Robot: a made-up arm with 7 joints.
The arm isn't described. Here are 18 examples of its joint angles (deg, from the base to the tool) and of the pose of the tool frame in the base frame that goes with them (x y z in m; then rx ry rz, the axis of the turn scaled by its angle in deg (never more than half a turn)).
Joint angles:
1: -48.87 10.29 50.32 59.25 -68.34 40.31 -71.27
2: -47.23 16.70 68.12 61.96 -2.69 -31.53 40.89
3: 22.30 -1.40 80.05 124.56 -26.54 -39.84 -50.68
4: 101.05 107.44 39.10 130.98 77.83 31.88 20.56
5: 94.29 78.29 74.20 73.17 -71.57 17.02 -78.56
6: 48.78 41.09 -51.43 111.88 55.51 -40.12 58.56
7: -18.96 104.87 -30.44 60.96 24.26 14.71 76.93
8: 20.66 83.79 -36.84 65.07 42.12 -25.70 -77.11
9: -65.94 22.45 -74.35 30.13 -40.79 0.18 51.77
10: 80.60 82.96 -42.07 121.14 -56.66 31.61 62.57
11: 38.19 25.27 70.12 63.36 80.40 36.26 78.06
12: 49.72 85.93 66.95 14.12 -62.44 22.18 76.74
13: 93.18 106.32 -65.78 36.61 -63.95 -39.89 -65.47
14: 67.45 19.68 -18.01 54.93 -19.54 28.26 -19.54
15: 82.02 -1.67 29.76 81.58 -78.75 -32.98 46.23
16: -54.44 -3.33 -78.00 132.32 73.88 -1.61 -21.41
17: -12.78 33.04 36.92 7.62 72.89 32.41 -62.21
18: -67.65 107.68 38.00 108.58 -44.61 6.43 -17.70
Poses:
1: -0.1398 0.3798 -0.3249 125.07 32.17 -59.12
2: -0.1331 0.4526 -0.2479 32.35 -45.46 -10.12
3: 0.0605 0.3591 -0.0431 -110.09 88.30 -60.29
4: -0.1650 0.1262 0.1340 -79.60 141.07 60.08
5: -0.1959 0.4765 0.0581 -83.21 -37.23 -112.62
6: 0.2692 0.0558 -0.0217 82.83 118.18 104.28
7: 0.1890 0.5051 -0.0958 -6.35 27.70 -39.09
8: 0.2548 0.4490 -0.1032 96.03 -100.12 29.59
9: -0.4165 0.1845 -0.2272 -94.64 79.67 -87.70
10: 0.1938 0.1859 0.1472 107.02 -35.68 -60.01
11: 0.1949 0.4915 -0.1109 77.11 150.02 1.77
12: -0.0041 0.6232 0.0383 12.20 -53.18 25.04
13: 0.0182 0.5983 0.0692 138.44 -52.58 -73.60
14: 0.4313 0.1947 0.0555 63.34 -90.33 -2.28
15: 0.2906 0.2639 0.2007 81.98 -108.39 -57.06
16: 0.0118 -0.0679 -0.0442 -94.09 6.23 55.45
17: -0.0596 0.4211 -0.3963 45.50 48.33 95.12
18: 0.2578 0.2060 -0.1188 74.60 -76.96 -135.38
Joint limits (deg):
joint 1: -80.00..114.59
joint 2: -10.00..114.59
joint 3: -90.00..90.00
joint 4: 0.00..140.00
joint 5: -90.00..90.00
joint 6: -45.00..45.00
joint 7: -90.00..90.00
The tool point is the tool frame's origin. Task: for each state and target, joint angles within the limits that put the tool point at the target. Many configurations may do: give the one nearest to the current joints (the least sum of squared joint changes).
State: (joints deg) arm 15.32 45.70 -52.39 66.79 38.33 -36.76 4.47
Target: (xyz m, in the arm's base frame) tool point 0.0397 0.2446 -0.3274
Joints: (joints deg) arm -9.45 70.70 -70.50 91.44 38.33 -36.76 4.47
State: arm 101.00 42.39 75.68 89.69 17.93 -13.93 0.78
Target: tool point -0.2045 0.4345 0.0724
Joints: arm 98.70 76.23 68.26 83.74 17.93 -13.93 0.78
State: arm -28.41 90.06 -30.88 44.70 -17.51 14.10 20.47
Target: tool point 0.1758 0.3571 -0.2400
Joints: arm -19.71 79.95 -26.95 83.24 -17.51 14.10 20.47
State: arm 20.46 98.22 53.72 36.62 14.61 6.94 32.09
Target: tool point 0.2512 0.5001 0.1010
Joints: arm -28.59 105.51 31.01 46.21 14.61 6.94 32.09
